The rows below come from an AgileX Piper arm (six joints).
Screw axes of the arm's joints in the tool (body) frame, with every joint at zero. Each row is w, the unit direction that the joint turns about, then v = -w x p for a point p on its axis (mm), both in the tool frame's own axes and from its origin. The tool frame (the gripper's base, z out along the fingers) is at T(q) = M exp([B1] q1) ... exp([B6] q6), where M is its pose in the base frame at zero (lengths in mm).
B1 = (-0.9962, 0, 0.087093, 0, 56.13, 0)
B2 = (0, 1, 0, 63.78, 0, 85.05)
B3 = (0, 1, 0, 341.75, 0, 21.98)
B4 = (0, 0, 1, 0, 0, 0)
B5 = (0, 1, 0, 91, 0, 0)
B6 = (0, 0, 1, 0, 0, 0)
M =
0.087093 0 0.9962 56.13
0 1 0 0
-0.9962 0 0.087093 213.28
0 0 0 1
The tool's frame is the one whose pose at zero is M.
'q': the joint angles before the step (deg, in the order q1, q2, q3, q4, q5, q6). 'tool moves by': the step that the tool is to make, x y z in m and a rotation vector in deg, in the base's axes. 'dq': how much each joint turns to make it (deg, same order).
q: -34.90 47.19 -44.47 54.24 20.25 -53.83
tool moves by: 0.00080 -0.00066 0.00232 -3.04 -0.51 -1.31
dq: 1.62 0.00 0.00 -2.36 -3.54 0.01
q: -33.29 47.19 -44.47 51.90 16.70 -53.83
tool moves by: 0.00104 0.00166 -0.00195 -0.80 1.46 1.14
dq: 0.37 0.12 0.01 -1.43 1.05 -0.01
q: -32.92 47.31 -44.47 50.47 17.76 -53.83
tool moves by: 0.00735 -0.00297 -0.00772 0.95 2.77 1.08
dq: 0.04 1.96 0.01 -0.68 1.37 -0.01
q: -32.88 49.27 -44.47 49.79 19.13 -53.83
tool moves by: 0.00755 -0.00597 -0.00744 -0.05 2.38 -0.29
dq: 0.00 2.24 0.01 -1.31 -0.42 -0.01
